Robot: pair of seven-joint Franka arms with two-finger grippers.
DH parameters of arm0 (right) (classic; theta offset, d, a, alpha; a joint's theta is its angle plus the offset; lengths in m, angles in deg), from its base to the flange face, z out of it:
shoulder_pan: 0 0.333 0 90
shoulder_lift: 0 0 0 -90
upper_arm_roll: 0 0.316 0.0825 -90
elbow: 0 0 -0.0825 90
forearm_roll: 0 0.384 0 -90
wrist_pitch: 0 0 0.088 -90
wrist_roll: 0 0.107 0 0
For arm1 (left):
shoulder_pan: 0 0.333 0 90
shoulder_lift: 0 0 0 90
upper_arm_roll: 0 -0.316 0.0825 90
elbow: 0 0 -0.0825 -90
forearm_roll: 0 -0.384 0 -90
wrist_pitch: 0 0 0.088 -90
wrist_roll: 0 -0.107 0 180
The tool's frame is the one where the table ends.
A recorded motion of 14 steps. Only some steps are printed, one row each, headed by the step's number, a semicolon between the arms.
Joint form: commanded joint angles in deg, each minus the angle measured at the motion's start. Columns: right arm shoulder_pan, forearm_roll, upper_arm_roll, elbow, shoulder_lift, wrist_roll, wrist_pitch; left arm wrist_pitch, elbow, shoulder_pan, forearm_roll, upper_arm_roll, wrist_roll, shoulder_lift.
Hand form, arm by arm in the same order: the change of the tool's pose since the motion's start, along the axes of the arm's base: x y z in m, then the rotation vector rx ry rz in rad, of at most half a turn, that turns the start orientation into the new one. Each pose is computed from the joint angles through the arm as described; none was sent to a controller.
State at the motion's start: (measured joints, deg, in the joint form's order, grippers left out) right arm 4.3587 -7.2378 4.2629 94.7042 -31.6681 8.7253 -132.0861; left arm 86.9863 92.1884 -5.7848 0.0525 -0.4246 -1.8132 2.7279
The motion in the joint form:
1: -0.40 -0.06 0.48 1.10 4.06 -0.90 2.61; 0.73 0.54 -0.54 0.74 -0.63 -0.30 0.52
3: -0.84 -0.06 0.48 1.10 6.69 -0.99 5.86; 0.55 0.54 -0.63 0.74 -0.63 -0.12 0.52
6: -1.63 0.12 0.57 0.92 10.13 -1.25 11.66; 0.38 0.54 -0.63 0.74 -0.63 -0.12 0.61
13: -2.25 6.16 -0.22 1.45 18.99 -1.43 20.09; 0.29 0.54 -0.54 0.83 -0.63 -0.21 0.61
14: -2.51 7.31 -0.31 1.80 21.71 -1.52 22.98; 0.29 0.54 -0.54 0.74 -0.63 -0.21 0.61
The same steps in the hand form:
1: -0.0080 -0.0012 0.0356 -0.0057 -0.0064 0.0143; -0.0015 -0.0003 0.0015 -0.0149 -0.0111 -0.0037
3: -0.0134 -0.0080 0.0612 -0.0145 0.0033 0.0041; -0.0020 -0.0011 0.0012 -0.0145 -0.0079 -0.0022
6: -0.0242 -0.0189 0.0933 -0.0270 0.0402 -0.0129; -0.0027 -0.0010 0.0018 -0.0144 -0.0065 -0.0022
13: -0.0556 -0.0316 0.1751 0.0504 0.0540 -0.0790; -0.0029 -0.0003 0.0017 -0.0159 -0.0049 -0.0022
14: -0.0687 -0.0348 0.1971 0.0646 0.0651 -0.0892; -0.0028 -0.0001 0.0017 -0.0143 -0.0050 -0.0022

